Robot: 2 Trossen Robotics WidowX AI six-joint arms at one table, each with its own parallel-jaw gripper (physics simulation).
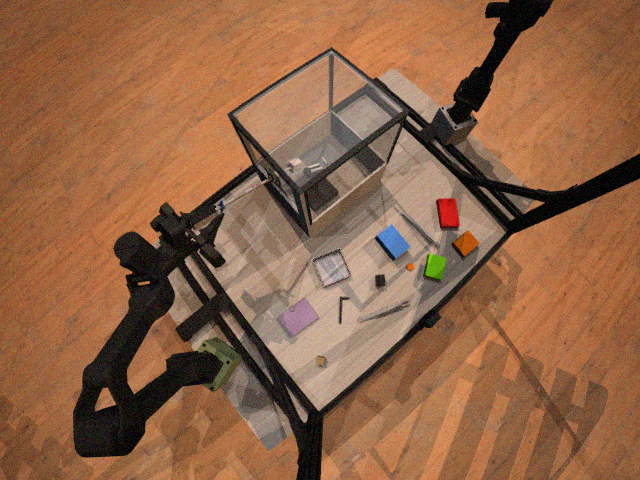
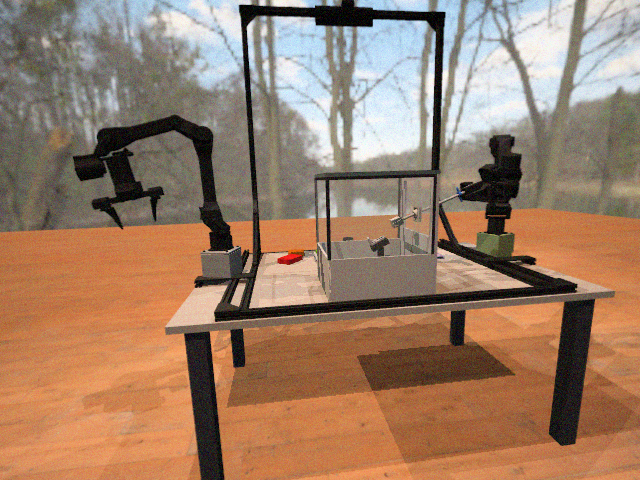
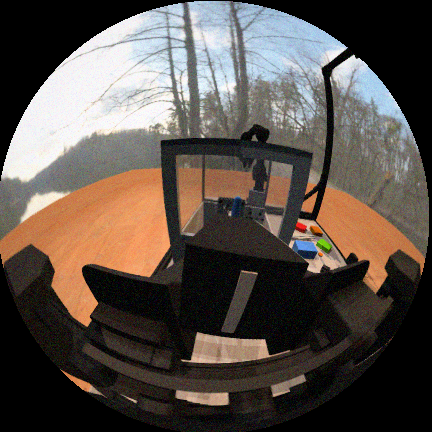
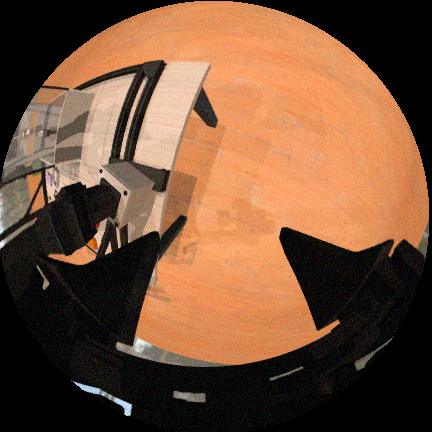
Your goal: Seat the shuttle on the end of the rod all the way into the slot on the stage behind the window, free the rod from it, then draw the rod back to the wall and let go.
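Frame: origin at the left arm's base, x ahead, y left, z up, level; centimetres.
Seen in the pictures: left gripper, fingertip midpoint: [image 1: 219,209] [image 2: 462,197]; right gripper, fingertip midpoint: [image 2: 139,225] [image 3: 246,167] [image 4: 221,235]; left arm's base, origin of the base link: [image 1: 208,366] [image 2: 495,233]; right arm's base, origin of the base link: [image 1: 459,114] [image 2: 221,249] [image 4: 107,198].
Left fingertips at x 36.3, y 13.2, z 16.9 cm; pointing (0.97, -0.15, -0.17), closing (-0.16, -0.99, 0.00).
Pixels of each thing's middle, then the offset from my left fingertips to it. "*": a spot on its surface instead.
- rod, body centre: [image 1: 238,196] [image 2: 446,200] dx +5.1, dy -1.8, dz -0.7 cm
- pale shuttle, body centre: [image 1: 294,165] [image 2: 396,222] dx +21.0, dy -6.4, dz -6.8 cm
- clear-sided case, surface spot: [image 2: 382,279] * dx +33.2, dy +2.8, dz -20.9 cm
- blue block, body centre: [image 1: 392,242] [image 3: 304,249] dx +21.1, dy -39.6, dz -24.5 cm
- red block, body centre: [image 1: 447,213] [image 2: 290,259] dx +39.9, dy -51.3, dz -25.5 cm
- green block, body centre: [image 1: 434,266] [image 3: 323,245] dx +21.4, dy -55.0, dz -25.5 cm
- orange block, body centre: [image 1: 465,243] [image 2: 296,252] [image 3: 315,230] dx +33.3, dy -60.8, dz -25.5 cm
- tray, surface spot: [image 1: 347,266] * dx +7.7, dy -31.3, dz -24.9 cm
- purple piece, body centre: [image 1: 297,316] dx -12.8, dy -26.2, dz -25.9 cm
The rod [image 1: 242,196] [image 2: 447,199] runs through the port in the case wall; its dark block handle, with a blue collar, is outside. The pale shuttle [image 1: 295,164] [image 2: 396,221] is on the rod's inner end. The stage [image 2: 379,243] is a tilted grey block on a post inside the case, below and apart from the shuttle; its slot cannot be made out. My left gripper [image 2: 471,191] [image 3: 226,246] is shut on the rod's handle, one finger on each side; the handle hides the fingertips. My right gripper [image 2: 138,223] [image 4: 221,235] is open and empty, away from the case.
The clear-sided case [image 2: 382,279] has a dark frame. A blue block [image 1: 392,241], red block [image 1: 448,212], green block [image 1: 435,267], orange block [image 1: 465,243], tray [image 1: 348,266] and purple piece [image 1: 298,316] lie on the table. Black rails edge the table.
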